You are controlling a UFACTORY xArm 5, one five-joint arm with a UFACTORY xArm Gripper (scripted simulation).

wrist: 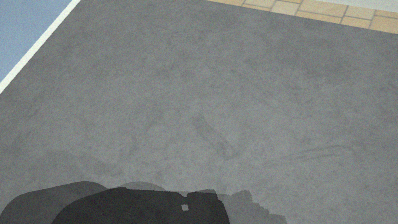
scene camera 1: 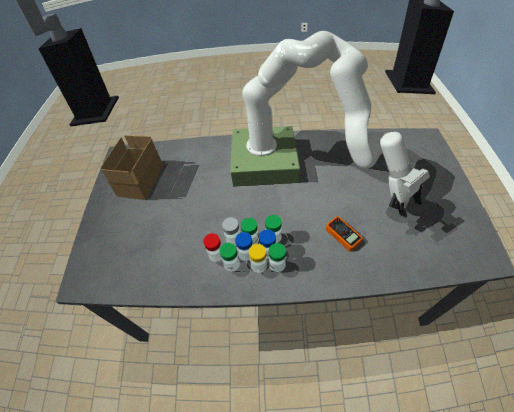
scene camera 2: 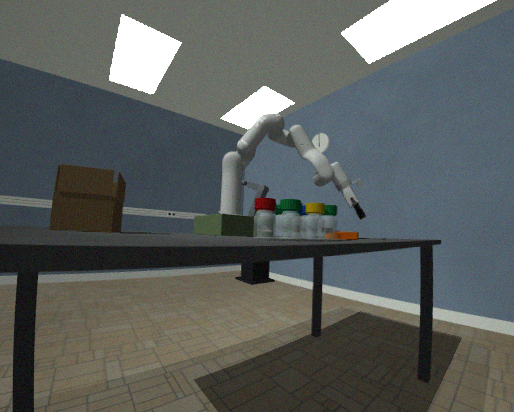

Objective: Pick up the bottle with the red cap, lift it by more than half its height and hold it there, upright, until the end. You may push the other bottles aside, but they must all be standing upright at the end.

In view: a cardboard box (scene camera 2: 87, 209) and a yellow-capped bottle (scene camera 2: 315, 222).
The cardboard box shows as well in scene camera 1 (scene camera 1: 145, 172). The wrist view misses the cardboard box: it is out of frame. The wrist view does not show the yellow-capped bottle: it is out of frame.
